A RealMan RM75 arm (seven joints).
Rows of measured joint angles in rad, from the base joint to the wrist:
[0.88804 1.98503 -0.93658 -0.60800 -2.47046 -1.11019 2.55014]
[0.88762 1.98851 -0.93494 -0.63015 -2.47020 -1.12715 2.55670]
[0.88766 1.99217 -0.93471 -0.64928 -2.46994 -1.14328 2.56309]
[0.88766 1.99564 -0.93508 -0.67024 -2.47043 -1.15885 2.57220]
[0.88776 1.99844 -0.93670 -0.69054 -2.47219 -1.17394 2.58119]
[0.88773 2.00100 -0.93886 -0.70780 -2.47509 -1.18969 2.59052]
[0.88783 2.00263 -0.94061 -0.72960 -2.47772 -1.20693 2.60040]
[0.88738 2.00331 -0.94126 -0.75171 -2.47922 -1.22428 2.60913]
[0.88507 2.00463 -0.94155 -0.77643 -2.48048 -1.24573 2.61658]
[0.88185 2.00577 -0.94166 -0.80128 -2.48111 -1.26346 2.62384]
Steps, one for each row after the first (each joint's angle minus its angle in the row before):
[-0.00042 0.00348 0.00164 -0.02215 0.00026 -0.01696 0.00656]
[0.00004 0.00366 0.00023 -0.01913 0.00026 -0.01613 0.00639]
[0.00000 0.00347 -0.00037 -0.02096 -0.00049 -0.01557 0.00911]
[0.00010 0.00280 -0.00162 -0.02030 -0.00176 -0.01509 0.00899]
[-0.00003 0.00256 -0.00216 -0.01726 -0.00290 -0.01575 0.00933]
[0.00010 0.00163 -0.00175 -0.02180 -0.00263 -0.01724 0.00988]
[-0.00045 0.00068 -0.00065 -0.02211 -0.00150 -0.01735 0.00873]
[-0.00231 0.00132 -0.00029 -0.02472 -0.00126 -0.02145 0.00745]
[-0.00322 0.00114 -0.00011 -0.02485 -0.00063 -0.01773 0.00726]

